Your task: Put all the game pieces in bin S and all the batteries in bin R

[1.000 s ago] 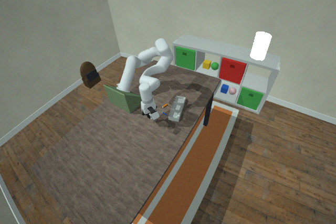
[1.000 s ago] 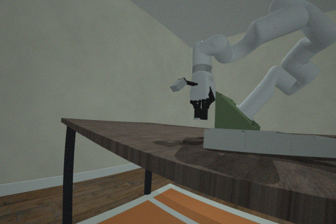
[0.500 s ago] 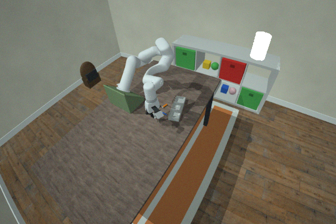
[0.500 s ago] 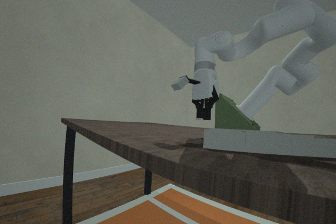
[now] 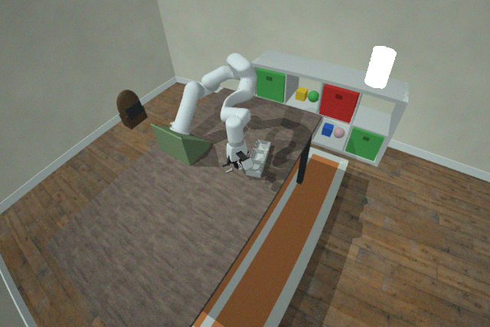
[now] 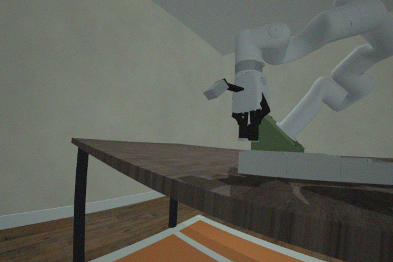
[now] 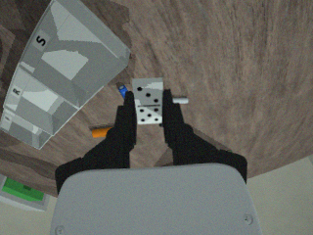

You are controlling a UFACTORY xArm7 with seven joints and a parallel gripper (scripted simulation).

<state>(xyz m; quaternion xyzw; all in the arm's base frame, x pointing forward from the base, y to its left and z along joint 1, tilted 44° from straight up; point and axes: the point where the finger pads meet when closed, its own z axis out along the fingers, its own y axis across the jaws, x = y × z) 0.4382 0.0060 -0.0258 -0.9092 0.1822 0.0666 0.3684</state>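
The orange battery is 110 mm to the left of my hand, 70 mm below it and 70 mm behind it. The rest, counted from my hand: silver piece: 80 mm below, 60 mm behind, 10 mm to the right; then blue battery: 80 mm below, 40 mm to the left, 30 mm behind; then white domino: 20 mm below.
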